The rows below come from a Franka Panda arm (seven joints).
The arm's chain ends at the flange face. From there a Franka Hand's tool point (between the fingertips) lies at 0.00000 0.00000 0.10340 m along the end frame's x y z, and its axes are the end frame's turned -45 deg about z.
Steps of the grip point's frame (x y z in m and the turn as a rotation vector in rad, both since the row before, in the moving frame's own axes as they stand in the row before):
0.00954, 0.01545, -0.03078, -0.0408, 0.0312, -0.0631
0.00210, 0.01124, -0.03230, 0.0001, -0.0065, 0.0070
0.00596, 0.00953, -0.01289, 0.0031, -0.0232, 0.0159
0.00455, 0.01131, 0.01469, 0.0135, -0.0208, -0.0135
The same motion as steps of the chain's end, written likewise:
0.01239, 0.00364, -0.03064, -0.0068, 0.0509, -0.0631
0.00992, 0.00600, -0.03230, -0.0045, -0.0047, 0.0070
0.01289, 0.00107, -0.01286, -0.0142, -0.0186, 0.0159
0.01372, 0.00423, 0.01472, -0.0052, -0.0243, -0.0135

